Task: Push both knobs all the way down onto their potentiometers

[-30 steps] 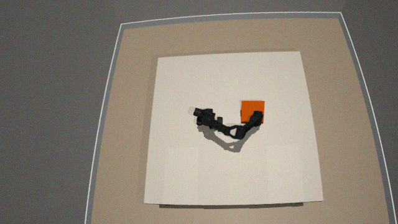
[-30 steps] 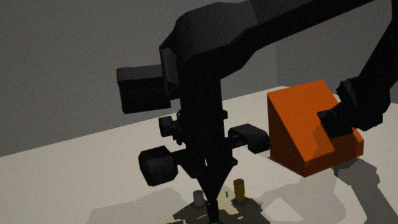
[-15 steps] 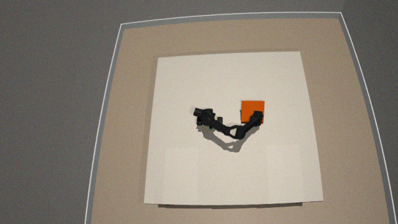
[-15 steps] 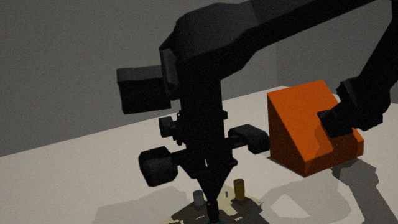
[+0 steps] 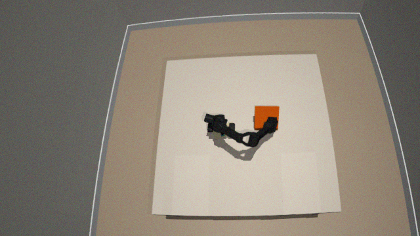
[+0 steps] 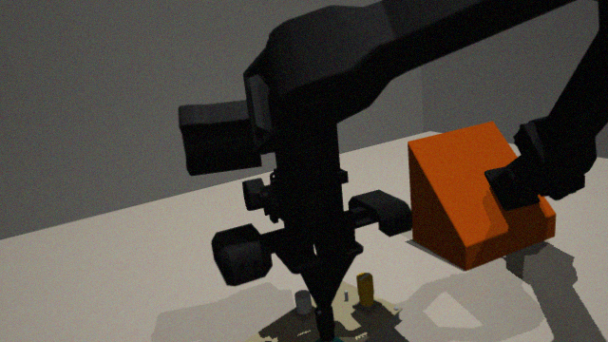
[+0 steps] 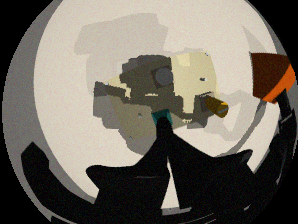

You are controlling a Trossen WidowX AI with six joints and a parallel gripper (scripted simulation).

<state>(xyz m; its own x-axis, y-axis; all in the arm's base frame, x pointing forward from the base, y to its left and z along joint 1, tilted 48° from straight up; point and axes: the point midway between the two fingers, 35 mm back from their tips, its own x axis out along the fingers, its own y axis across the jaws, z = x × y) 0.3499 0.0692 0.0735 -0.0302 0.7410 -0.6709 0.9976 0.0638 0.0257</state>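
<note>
Now: gripper tip 1 cm above the black knob. The rest, counted from my gripper tip: yellow knob (6 cm behind, 3 cm to the right, 1 cm below).
</note>
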